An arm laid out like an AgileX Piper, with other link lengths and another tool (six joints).
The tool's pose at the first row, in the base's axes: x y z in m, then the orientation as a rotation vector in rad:
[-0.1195, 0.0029, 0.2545, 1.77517, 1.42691, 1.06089]
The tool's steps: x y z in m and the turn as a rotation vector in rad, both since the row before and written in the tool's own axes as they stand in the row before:
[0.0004, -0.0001, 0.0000, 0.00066, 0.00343, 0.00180]
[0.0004, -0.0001, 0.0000, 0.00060, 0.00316, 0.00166]
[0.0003, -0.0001, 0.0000, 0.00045, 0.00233, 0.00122]
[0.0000, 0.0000, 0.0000, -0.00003, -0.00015, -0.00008]
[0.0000, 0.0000, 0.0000, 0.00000, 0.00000, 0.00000]
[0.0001, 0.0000, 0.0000, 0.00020, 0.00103, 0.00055]
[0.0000, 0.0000, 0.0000, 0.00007, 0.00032, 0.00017]
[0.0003, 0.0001, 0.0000, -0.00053, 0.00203, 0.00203]
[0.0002, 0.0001, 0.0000, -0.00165, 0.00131, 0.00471]
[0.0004, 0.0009, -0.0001, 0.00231, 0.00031, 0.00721]
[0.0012, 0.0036, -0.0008, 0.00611, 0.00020, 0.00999]
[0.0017, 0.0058, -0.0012, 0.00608, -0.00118, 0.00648]
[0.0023, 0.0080, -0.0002, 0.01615, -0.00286, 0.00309]
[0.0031, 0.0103, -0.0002, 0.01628, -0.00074, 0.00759]
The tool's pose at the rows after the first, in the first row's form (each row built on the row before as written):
[-0.1195, 0.0033, 0.2545, 1.77623, 1.42813, 1.06499]
[-0.1195, 0.0037, 0.2545, 1.77720, 1.42924, 1.06878]
[-0.1195, 0.0040, 0.2545, 1.77791, 1.43007, 1.07157]
[-0.1195, 0.0040, 0.2545, 1.77786, 1.43002, 1.07139]
[-0.1195, 0.0040, 0.2545, 1.77786, 1.43002, 1.07139]
[-0.1195, 0.0041, 0.2545, 1.77819, 1.43038, 1.07263]
[-0.1195, 0.0041, 0.2545, 1.77830, 1.43050, 1.07301]
[-0.1194, 0.0044, 0.2546, 1.77914, 1.42978, 1.07643]
[-0.1193, 0.0046, 0.2547, 1.78180, 1.42576, 1.08108]
[-0.1189, 0.0048, 0.2556, 1.78976, 1.42235, 1.08386]
[-0.1178, 0.0051, 0.2593, 1.80290, 1.41972, 1.08591]
[-0.1159, 0.0052, 0.2652, 1.81331, 1.41888, 1.08474]
[-0.1120, 0.0053, 0.2725, 1.82823, 1.42751, 1.07475]
[-0.1067, 0.0056, 0.2819, 1.84666, 1.43396, 1.06905]

